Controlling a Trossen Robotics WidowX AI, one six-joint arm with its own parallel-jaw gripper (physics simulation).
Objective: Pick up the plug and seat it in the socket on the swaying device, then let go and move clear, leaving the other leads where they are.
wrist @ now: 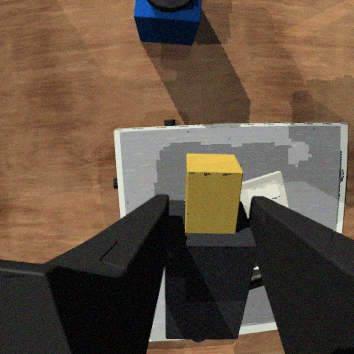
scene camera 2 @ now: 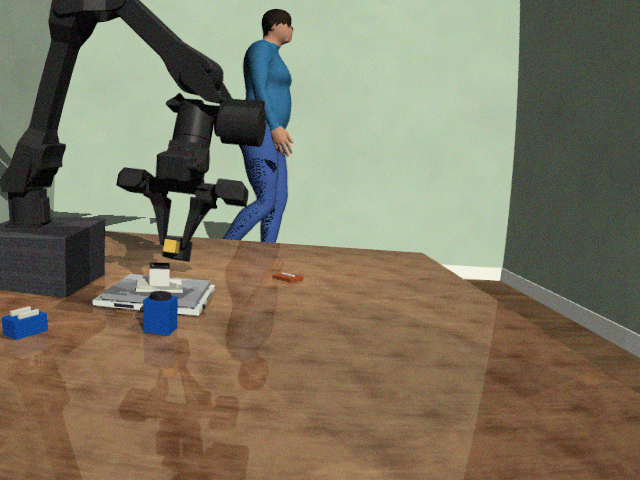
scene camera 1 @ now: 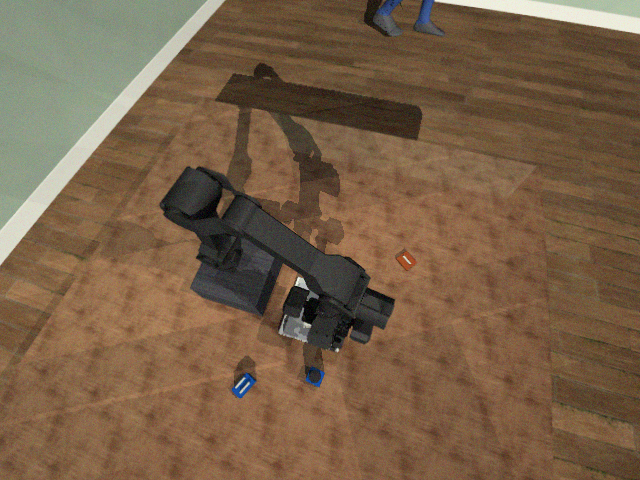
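The plug, a black body with a yellow block (scene camera 2: 171, 246) (wrist: 212, 202), is held between the fingers of my gripper (scene camera 2: 175, 238) (wrist: 209, 207), which is shut on it. The device is a grey and white slab (scene camera 1: 294, 330) (scene camera 2: 197, 310) (wrist: 137, 150) with a cream plate (scene camera 2: 178, 287) (wrist: 267, 190) on top. The socket (scene camera 2: 159, 275) is a white upright block with a dark top, standing on that plate. The plug hangs above the device, higher than the socket and a little to its right in scene camera 2, apart from it. In the wrist view the plug and fingers hide the socket.
A blue block with a black round top (scene camera 1: 314, 376) (scene camera 2: 160, 316) (wrist: 167, 29) stands near the device's front edge. A blue block with two white bars (scene camera 1: 243, 385) (scene camera 2: 24, 324) lies to the left. A flat orange piece (scene camera 1: 406, 259) (scene camera 2: 287, 277) lies to the right. A person (scene camera 2: 268, 93) stands behind.
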